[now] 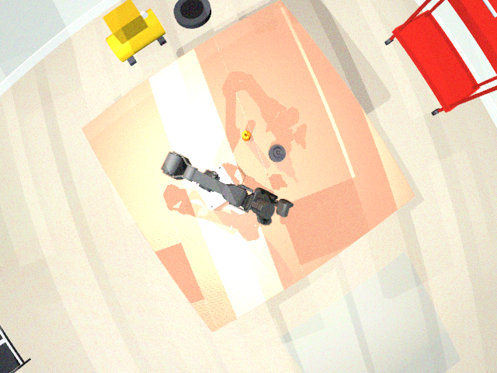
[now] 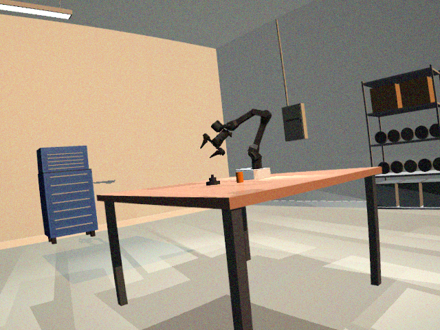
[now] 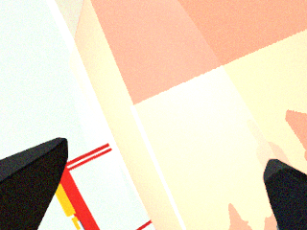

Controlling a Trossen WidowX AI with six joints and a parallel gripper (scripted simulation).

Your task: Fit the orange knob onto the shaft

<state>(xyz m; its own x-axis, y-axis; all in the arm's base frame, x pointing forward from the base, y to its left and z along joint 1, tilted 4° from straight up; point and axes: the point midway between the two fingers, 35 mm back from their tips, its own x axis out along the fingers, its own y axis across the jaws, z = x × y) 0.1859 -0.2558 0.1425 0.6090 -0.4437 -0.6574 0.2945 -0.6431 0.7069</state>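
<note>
Now: gripper tip 5 cm short of the orange knob, 34 cm to the right of it and 17 cm above it.
</note>
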